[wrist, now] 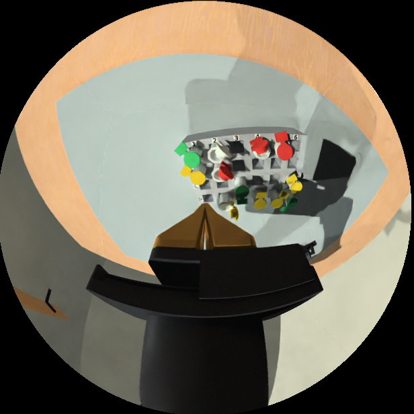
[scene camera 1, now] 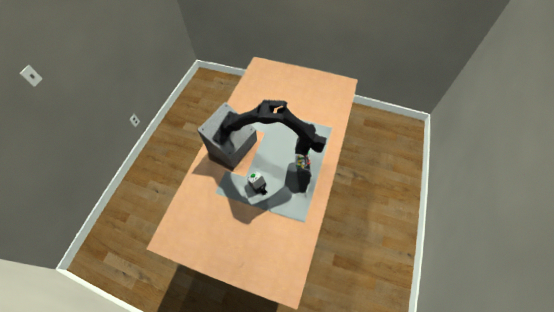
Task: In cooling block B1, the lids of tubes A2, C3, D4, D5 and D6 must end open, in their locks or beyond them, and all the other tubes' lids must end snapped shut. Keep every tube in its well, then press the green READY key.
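Cooling block B1 (wrist: 245, 131) holds tubes with coloured lids (scene camera 1: 303, 161). In the wrist view, a white lid (wrist: 222, 149) stands raised at A2. Red lids at A4 (wrist: 259, 145) and B2 (wrist: 226, 171) look raised; the red A5 lid (wrist: 284, 150), green A1 lid (wrist: 191, 159) and yellow B1 lid (wrist: 198, 178) lie flat. A dark green lid (wrist: 242, 192) at C3 and a yellow lid (wrist: 234, 212) at D2 hang open frontward. Yellow lids (wrist: 260, 201) (wrist: 277, 202) and a green lid (wrist: 289, 205) are at D4 to D6, locks unclear. My gripper (wrist: 204, 208) is shut, empty, near the block's front-left corner.
The green READY key (scene camera 1: 253, 175) sits on a small pale box (scene camera 1: 257, 182) nearer the robot's grey base (scene camera 1: 220, 145). A grey mat (scene camera 1: 270, 150) (wrist: 130, 150) lies under the block on the wooden table (scene camera 1: 220, 225). A yellow lid (wrist: 296, 186) is at the block's right edge.
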